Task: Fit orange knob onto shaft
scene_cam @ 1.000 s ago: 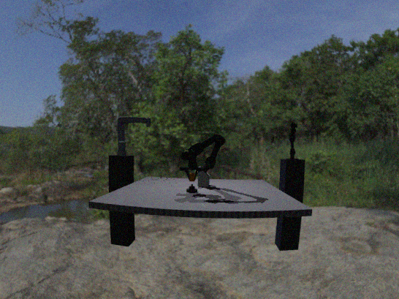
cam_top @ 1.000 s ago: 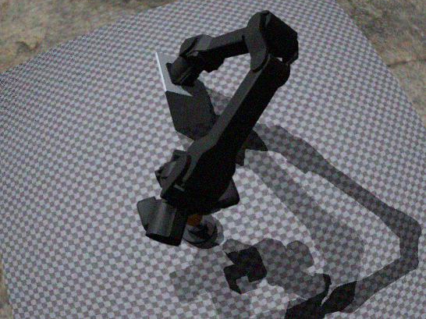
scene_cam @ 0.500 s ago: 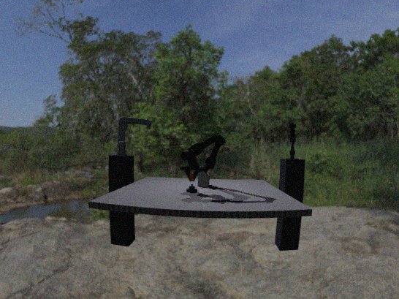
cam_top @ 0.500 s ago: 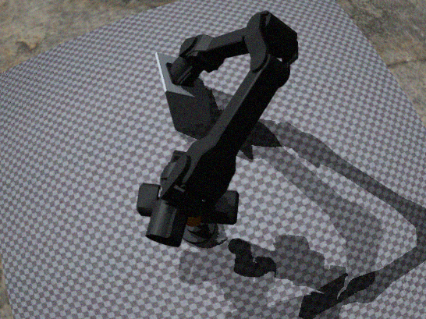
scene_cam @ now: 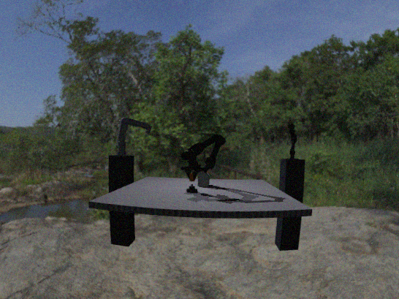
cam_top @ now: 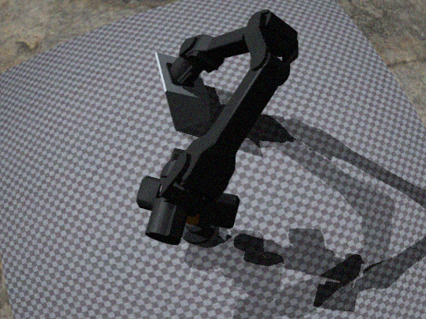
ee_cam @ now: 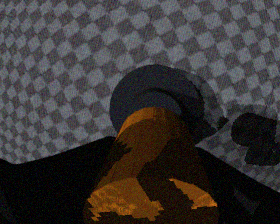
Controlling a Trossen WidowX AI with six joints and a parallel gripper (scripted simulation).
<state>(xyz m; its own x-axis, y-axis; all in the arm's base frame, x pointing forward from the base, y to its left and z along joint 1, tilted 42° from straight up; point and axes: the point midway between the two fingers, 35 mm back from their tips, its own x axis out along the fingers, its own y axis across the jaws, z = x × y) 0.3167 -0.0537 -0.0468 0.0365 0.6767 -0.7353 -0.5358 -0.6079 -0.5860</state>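
The orange knob lies 40 mm above my gripper tip. Round my gripper tip: round dark pedestal: 60 mm below.
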